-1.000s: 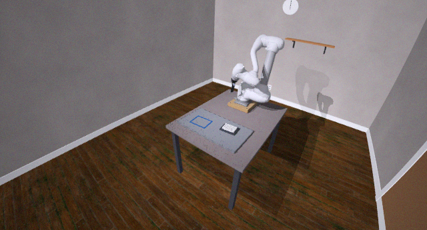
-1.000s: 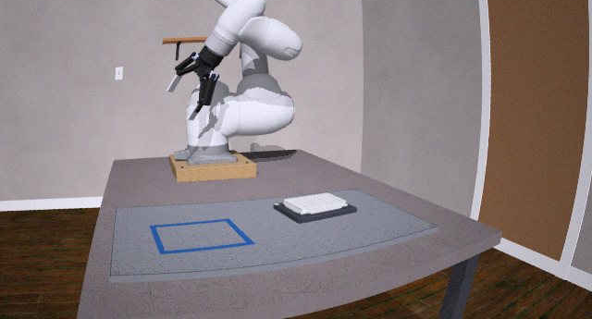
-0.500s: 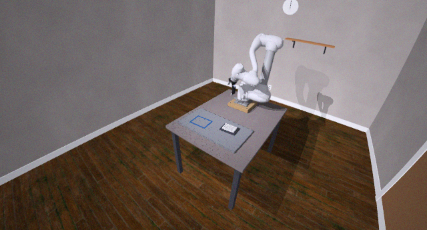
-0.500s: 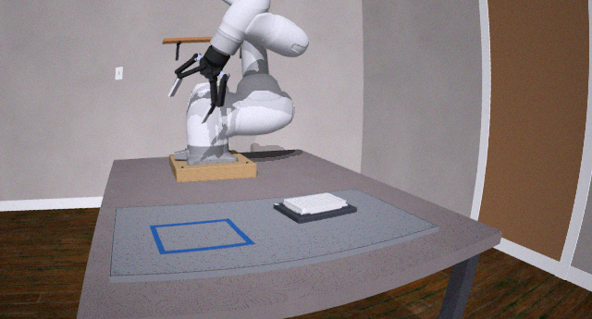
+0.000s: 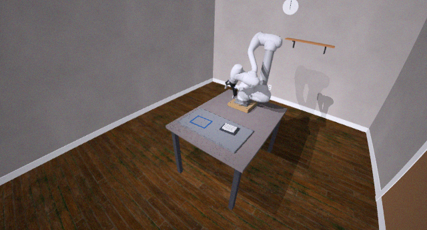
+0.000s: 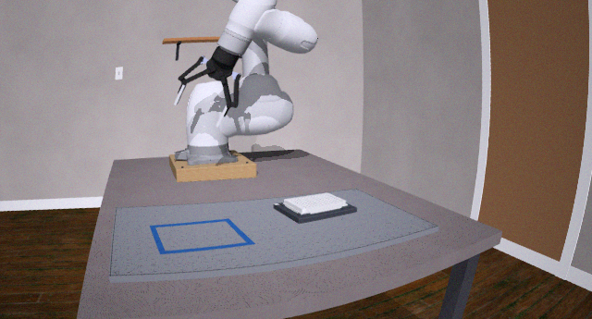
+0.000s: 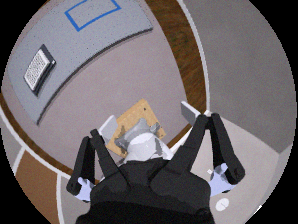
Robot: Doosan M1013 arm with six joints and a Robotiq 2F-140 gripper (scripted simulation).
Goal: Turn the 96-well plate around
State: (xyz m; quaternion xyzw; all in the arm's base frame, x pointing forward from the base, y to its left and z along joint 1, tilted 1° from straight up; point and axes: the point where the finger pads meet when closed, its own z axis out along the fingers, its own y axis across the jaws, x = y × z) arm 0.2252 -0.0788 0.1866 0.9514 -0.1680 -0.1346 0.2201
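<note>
The white 96-well plate is 330 mm ahead of my hand, 220 mm to the left of it and 200 mm below it. Round my hand: dark plate nest N1: 330 mm ahead, 220 mm to the left, 210 mm below.
</note>
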